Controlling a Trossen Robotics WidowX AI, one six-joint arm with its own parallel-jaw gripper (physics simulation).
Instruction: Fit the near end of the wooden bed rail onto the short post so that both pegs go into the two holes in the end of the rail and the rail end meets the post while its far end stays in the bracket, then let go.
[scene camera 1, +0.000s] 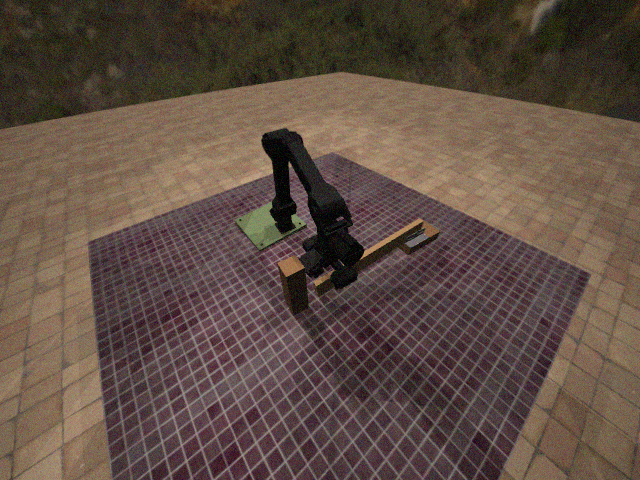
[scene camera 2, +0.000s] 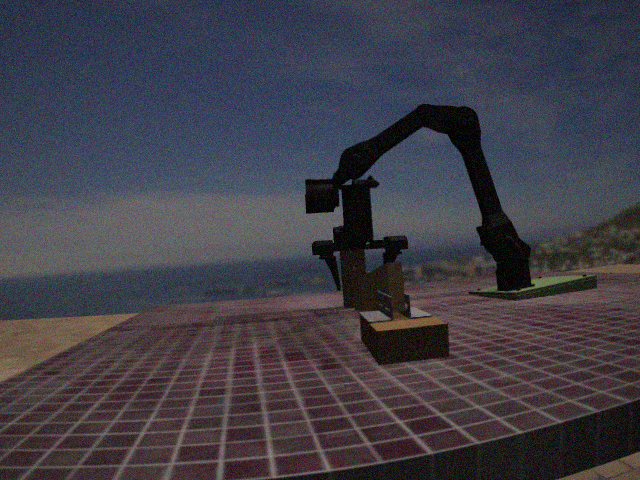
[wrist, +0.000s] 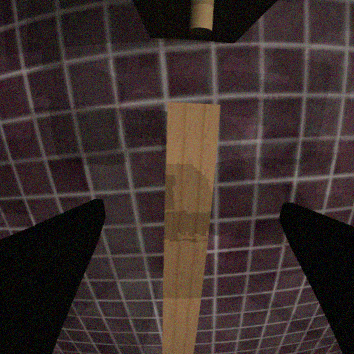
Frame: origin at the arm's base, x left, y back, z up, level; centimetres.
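Seen in the pictures: gripper, fingertip midpoint: (scene camera 1: 328, 278) (wrist: 194, 209); arm's base, link origin: (scene camera 1: 285, 226) (scene camera 2: 515, 288).
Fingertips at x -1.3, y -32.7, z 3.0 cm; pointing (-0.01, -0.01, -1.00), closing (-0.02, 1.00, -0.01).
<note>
Offsets run from my fingertips to a thing's middle. "spot": to the spot under its first point. Level surfaces: height alone.
The wooden bed rail @[dx +17.3, dy -0.3, dz +0.6 cm] (scene camera 1: 382, 249) (scene camera 2: 395, 284) (wrist: 187, 270) has its far end in the metal bracket @[dx +36.3, dy -0.2, dz -0.9 cm] (scene camera 1: 419, 239) (scene camera 2: 384, 304) on a wooden block. Its near end sits low, with a gap to the short post (scene camera 1: 293, 285) (scene camera 2: 353, 279) (wrist: 162, 20), which stands upright. In the wrist view, a peg @[spot: dx -7.7, dy -0.4, dz +1.1 cm] (wrist: 202, 17) shows on the post's dark face; the second peg cannot be made out. The holes in the rail end are not visible. My gripper (scene camera 1: 327, 276) (scene camera 2: 363, 279) (wrist: 194, 209) is open, pointing down, with its fingers on either side of the rail near its near end, apart from it.
The arm (scene camera 1: 305, 165) (scene camera 2: 392, 135) stands on a green base plate (scene camera 1: 253, 227) (scene camera 2: 566, 284) behind the post and rail. The post is close beside my gripper. A purple tiled mat @[dz -4.6 cm] (scene camera 1: 232, 382) (scene camera 2: 206, 403) lies under the parts.
</note>
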